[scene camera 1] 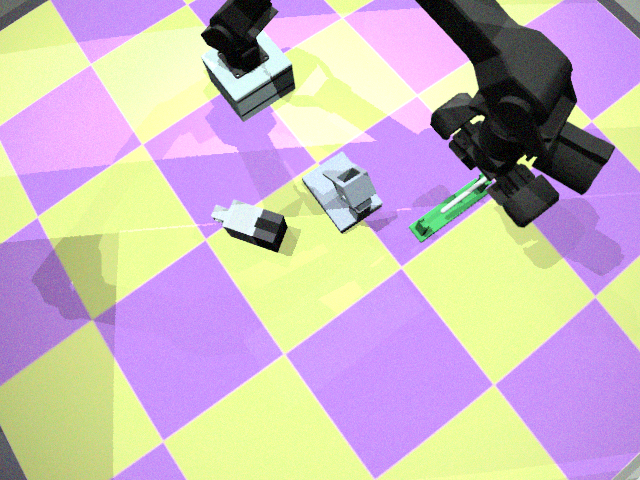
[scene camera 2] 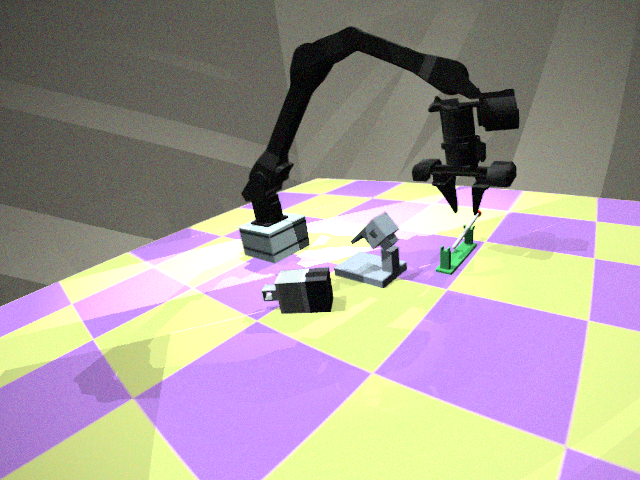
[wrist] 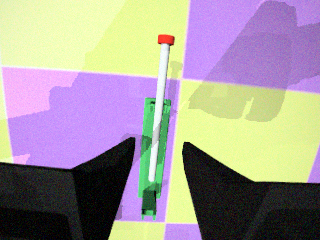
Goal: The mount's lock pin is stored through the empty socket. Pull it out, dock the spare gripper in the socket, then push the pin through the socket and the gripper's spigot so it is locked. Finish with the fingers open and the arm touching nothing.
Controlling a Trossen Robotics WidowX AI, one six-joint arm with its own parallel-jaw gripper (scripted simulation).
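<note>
A lock pin [wrist: 165,41] and a green cradle [scene camera 1: 434,220] are visible. A grey mount [scene camera 1: 345,191], [scene camera 2: 380,271] is present, as is a spare gripper [scene camera 2: 310,290], [scene camera 1: 254,225]; the spare gripper is out of frame in the wrist view. The gripper itself: [scene camera 1: 481,178], [scene camera 2: 465,213], [wrist: 159,144].
</note>
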